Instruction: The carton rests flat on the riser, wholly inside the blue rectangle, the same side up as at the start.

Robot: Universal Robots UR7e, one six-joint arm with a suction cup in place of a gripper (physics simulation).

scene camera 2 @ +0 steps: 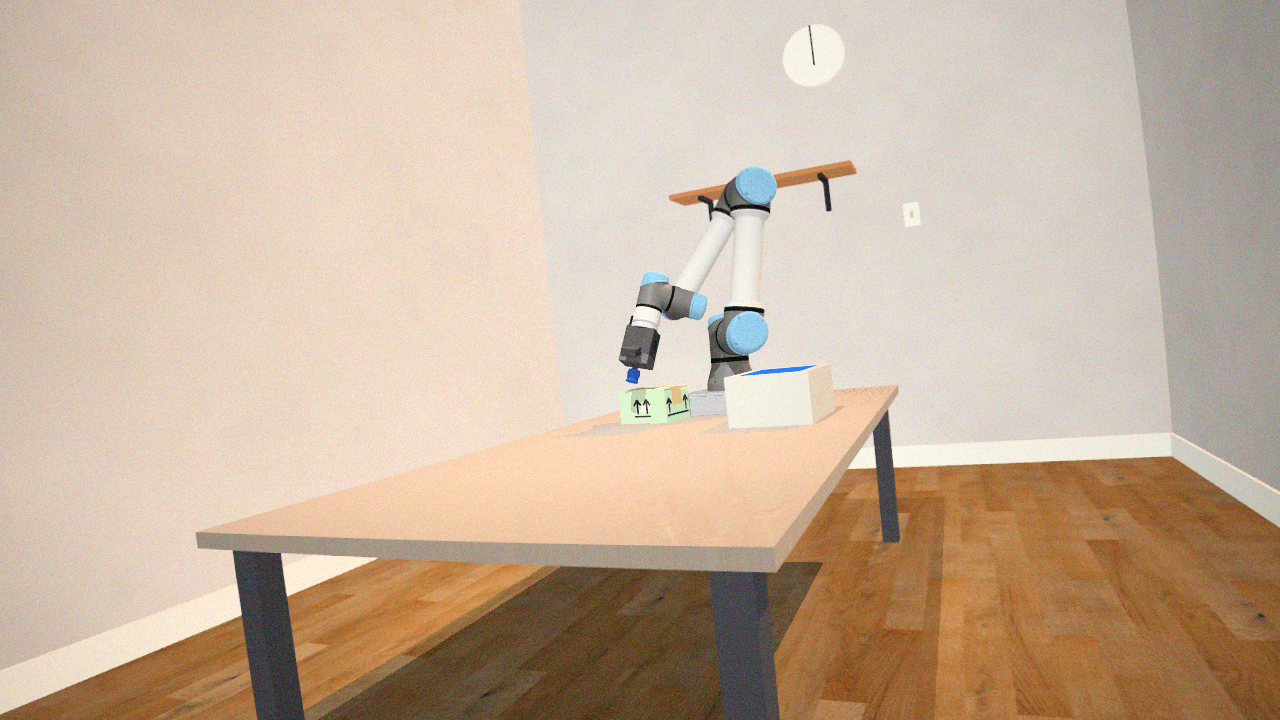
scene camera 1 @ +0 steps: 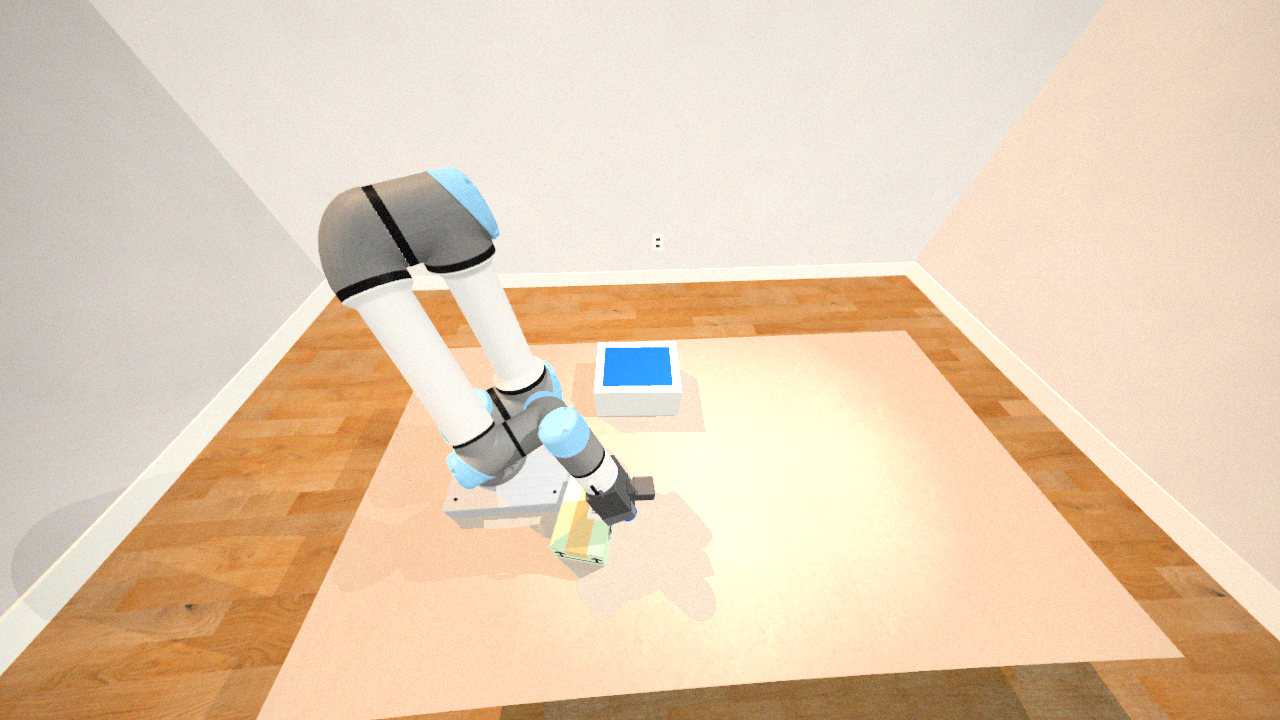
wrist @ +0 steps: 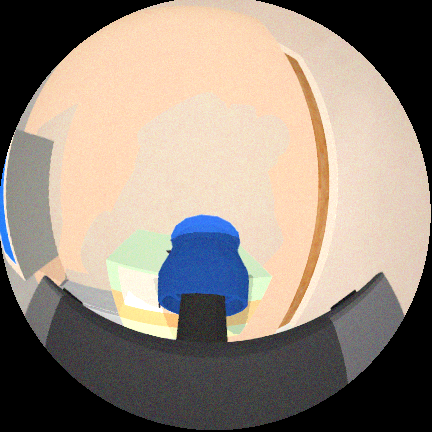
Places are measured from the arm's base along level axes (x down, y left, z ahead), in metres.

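Pixels of known places: hand, tool point: (scene camera 2: 631, 381) (wrist: 204, 244).
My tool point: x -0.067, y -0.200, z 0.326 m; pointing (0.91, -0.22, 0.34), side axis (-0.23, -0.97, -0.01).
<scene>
For each thing: its top centre in the pictures, then the offset to it from my tool point. Level surfaces: height alone.
- light green carton, top centre: (wrist: 188, 317) (scene camera 1: 585, 512) (scene camera 2: 652, 387) dx +0.028, dy +0.023, dz -0.097 m
- white riser, top centre: (scene camera 2: 779, 370) (scene camera 1: 637, 365) dx +0.002, dy +0.416, dz +0.069 m
- blue rectangle, top centre: (scene camera 2: 779, 370) (scene camera 1: 637, 365) dx +0.002, dy +0.416, dz +0.069 m
- table, surface height: dx +0.122 m
The light green carton (scene camera 1: 581, 534) (scene camera 2: 640, 407) (wrist: 135, 247), with tan tape and a pale label on top, rests flat on the table beside the robot's base. Its side arrows point up in scene camera 2. The white riser (scene camera 1: 638, 402) (scene camera 2: 769, 400) (wrist: 30, 200) stands apart from it, with the blue rectangle (scene camera 1: 637, 366) (scene camera 2: 780, 369) (wrist: 4, 220) on its top. My gripper (scene camera 1: 631, 514) (scene camera 2: 632, 377) (wrist: 205, 226), a blue suction cup, is open and holds nothing. It is tilted, a little above the carton's top and near one end, with a gap below it. In the wrist view it hides part of the carton.
The grey base plate (scene camera 1: 505, 501) (scene camera 2: 706, 402) (wrist: 90, 295) of the arm is close beside the carton. The table (scene camera 1: 850, 501) (scene camera 2: 537, 492) (wrist: 175, 55) carries them all. A wooden wall shelf (scene camera 2: 805, 174) is behind the arm in scene camera 2.
</scene>
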